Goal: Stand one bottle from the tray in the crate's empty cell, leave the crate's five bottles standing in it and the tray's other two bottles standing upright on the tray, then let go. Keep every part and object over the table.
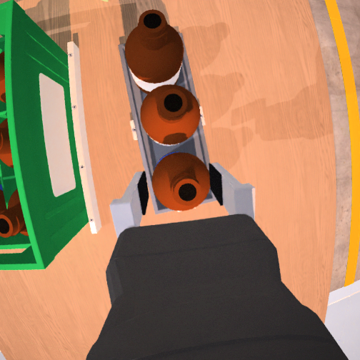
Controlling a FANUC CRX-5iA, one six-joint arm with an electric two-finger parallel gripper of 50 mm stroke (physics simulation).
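My gripper [178, 179] is open, its two black pads on either side of the nearest brown bottle [172, 170], with a gap at each side. A bit of blue label shows at this bottle's far edge. The middle bottle [159, 122] and the far bottle [154, 52], both with some white label showing, stand with it in a row in the grey tray [206, 150]. The green crate [37, 220] is at the left edge, cut off by the frame. Parts of brown bottles show in it; its empty cell does not show.
A pale strip [82, 150] with screws lies along the crate's right side, between crate and tray. The wooden table [285, 185] ends at a curved edge on the right, with concrete floor and a yellow line [352, 125] beyond. A light grey surface [345, 320] shows at lower right.
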